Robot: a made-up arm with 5 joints.
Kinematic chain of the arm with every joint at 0, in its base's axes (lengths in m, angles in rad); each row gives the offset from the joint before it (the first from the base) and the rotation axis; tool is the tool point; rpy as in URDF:
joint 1: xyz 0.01 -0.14 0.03 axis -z
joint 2: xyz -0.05 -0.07 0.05 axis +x
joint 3: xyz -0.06 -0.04 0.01 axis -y
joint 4: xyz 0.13 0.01 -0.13 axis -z
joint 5: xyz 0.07 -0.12 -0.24 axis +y
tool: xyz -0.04 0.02 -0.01 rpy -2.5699 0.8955 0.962
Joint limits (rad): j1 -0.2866..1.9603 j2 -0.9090..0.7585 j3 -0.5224..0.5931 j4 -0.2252..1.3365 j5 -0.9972..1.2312
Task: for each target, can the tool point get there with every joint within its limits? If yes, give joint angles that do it. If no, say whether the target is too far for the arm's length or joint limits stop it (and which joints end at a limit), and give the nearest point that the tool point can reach.
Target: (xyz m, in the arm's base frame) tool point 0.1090 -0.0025 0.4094
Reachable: no: joint limits stop it (at a limit: joint 1, joint 2, joint 3, joint 4, joint 5) | nearest point 0.3174 -0.3267 0.0755 | short by 0.510 m
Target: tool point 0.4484 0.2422 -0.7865
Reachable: no: too far | nearest point 0.1678 0.0298 -0.3174 | short by 0.586 m
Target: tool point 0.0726 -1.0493 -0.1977
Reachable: no: too far | nearest point 0.0170 -0.6537 -0.0998 | short by 0.411 m
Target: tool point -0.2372 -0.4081 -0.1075
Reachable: yes | joints 1.1504 -0.5481 0.4540 0.6781 -0.2152
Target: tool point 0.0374 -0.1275 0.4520
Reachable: no: joint limits stop it (at a limit: joint 1, joint 2, joint 3, joint 5) | nearest point 0.3129 -0.3357 0.0773 | short by 0.510 m
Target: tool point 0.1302 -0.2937 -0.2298
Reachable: yes | joints -0.0657 0.1083 0.3910 0.7190 0.2767
